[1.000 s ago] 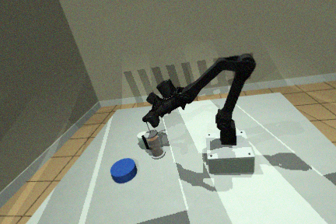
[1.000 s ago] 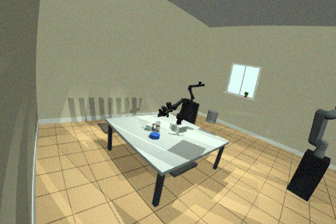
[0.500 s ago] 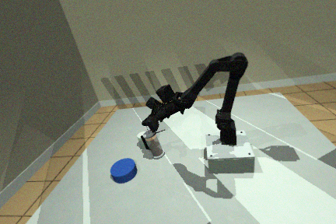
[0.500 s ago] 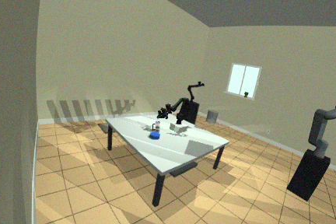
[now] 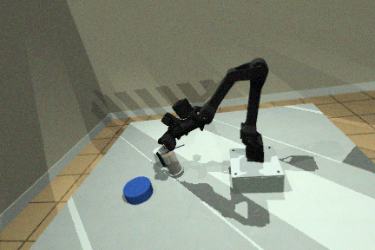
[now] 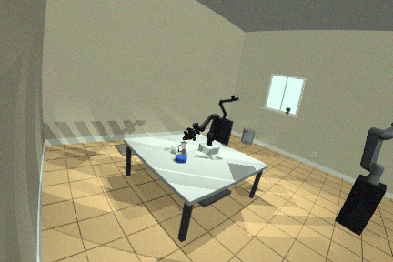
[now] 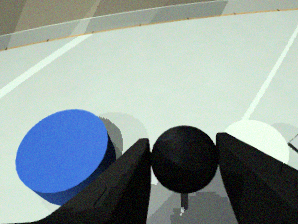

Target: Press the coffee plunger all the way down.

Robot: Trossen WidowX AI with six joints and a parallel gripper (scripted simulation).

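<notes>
Right now the coffee press is 1 cm behind my gripper tip, 1 cm to the right of it and 9 cm below it.
</notes>
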